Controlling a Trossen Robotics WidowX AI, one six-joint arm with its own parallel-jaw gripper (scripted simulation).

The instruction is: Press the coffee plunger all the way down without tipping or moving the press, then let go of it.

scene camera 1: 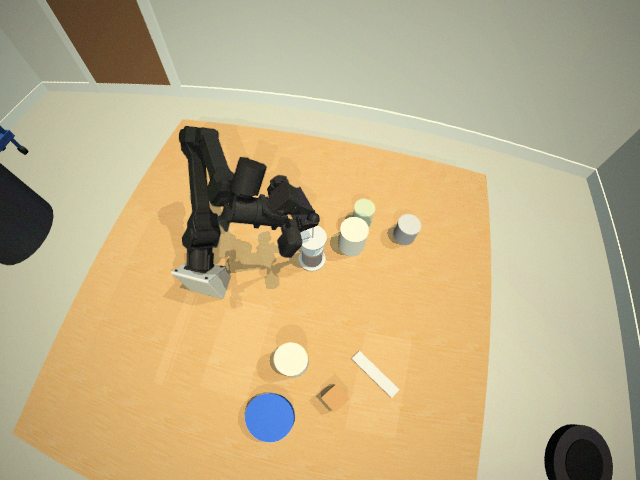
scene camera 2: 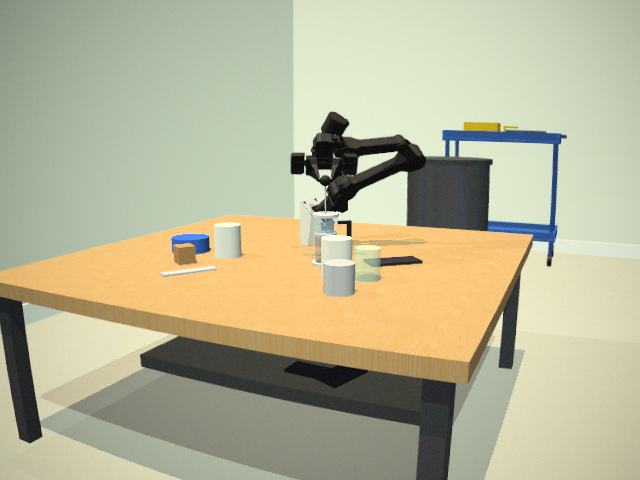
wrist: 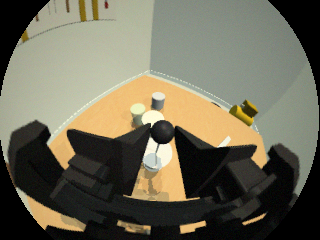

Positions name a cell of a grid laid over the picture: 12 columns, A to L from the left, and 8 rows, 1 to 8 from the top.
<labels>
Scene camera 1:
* my gripper: F4
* glass coffee press: F5
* blue disc: F7
</labels>
